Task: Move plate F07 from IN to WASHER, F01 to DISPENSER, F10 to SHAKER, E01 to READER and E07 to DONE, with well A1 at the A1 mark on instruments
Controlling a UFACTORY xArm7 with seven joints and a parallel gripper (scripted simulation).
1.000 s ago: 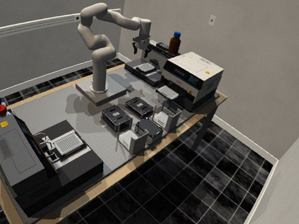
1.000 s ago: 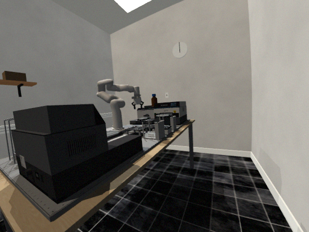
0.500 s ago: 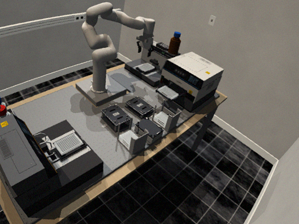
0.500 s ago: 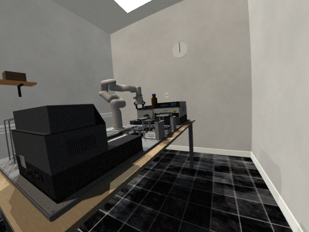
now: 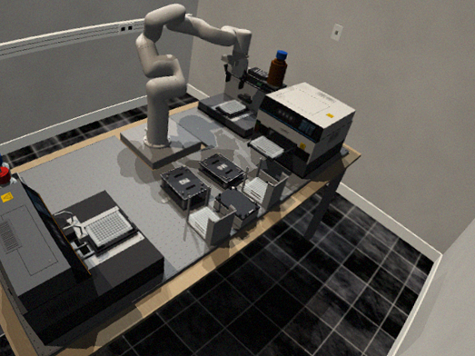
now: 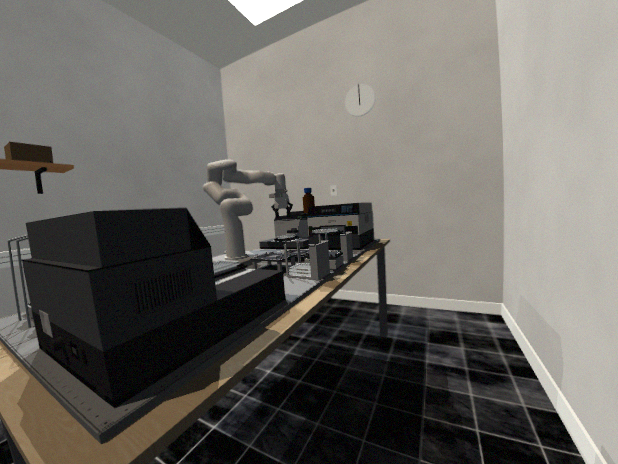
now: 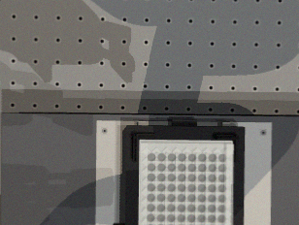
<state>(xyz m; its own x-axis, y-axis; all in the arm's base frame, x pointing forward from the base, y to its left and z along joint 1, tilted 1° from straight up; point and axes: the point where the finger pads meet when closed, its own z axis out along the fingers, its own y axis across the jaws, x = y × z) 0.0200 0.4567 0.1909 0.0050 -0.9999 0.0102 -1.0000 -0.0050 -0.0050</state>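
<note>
Now: the dispenser tray 16 cm below my hand and 3 cm to the left of it. Round my hand: brown bottle: 20 cm to the left, 11 cm ahead, 7 cm above; then N6 label: 30 cm ahead, 27 cm to the right, 22 cm below; then dispenser: 20 cm to the left, 13 cm below.
</note>
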